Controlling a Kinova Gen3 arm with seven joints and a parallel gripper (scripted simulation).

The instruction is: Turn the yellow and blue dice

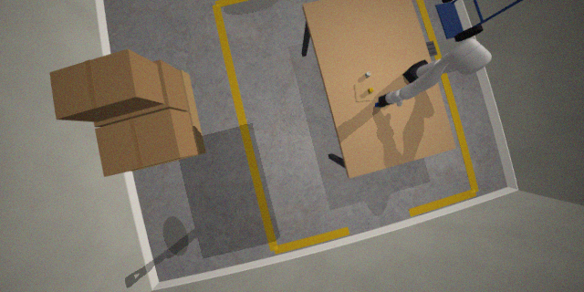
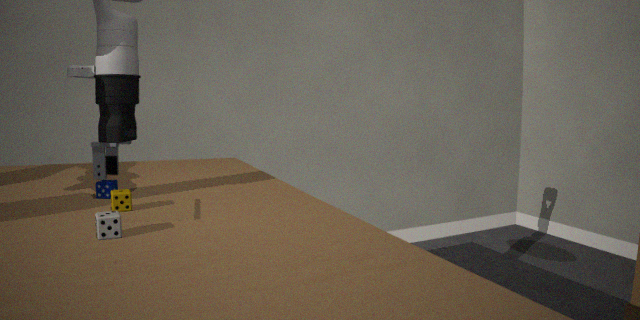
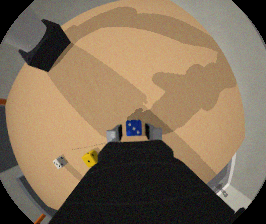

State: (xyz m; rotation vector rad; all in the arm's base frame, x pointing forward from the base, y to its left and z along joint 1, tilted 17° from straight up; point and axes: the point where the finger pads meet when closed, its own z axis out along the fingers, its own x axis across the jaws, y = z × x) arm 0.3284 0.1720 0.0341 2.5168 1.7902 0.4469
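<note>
The blue die is 4 cm below my hand. Round my hand: white die 3 cm ahead, 25 cm to the right, 4 cm below; tan mat 8 cm ahead, 11 cm to the right, 5 cm below; yellow die 4 cm ahead, 12 cm to the right, 4 cm below.
</note>
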